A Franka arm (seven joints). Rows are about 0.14 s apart.
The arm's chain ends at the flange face. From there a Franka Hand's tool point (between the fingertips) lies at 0.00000 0.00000 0.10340 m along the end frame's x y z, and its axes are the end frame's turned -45 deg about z.
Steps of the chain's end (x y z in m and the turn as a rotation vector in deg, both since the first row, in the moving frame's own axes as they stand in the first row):
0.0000, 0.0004, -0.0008, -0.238, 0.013, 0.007
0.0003, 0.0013, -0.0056, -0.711, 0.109, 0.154
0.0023, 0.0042, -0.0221, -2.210, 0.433, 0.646
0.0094, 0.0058, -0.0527, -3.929, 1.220, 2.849
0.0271, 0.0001, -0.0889, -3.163, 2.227, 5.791
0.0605, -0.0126, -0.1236, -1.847, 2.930, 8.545
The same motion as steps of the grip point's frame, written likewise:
-0.0006, 0.0006, -0.0008, -0.177, -0.159, 0.007
-0.0015, 0.0022, -0.0056, -0.580, -0.426, 0.154
-0.0036, 0.0080, -0.0222, -1.869, -1.257, 0.646
-0.0011, 0.0172, -0.0530, -3.641, -1.916, 2.849
0.0176, 0.0260, -0.0891, -3.811, -0.662, 5.791
0.0526, 0.0400, -0.1238, -3.378, 0.766, 8.545

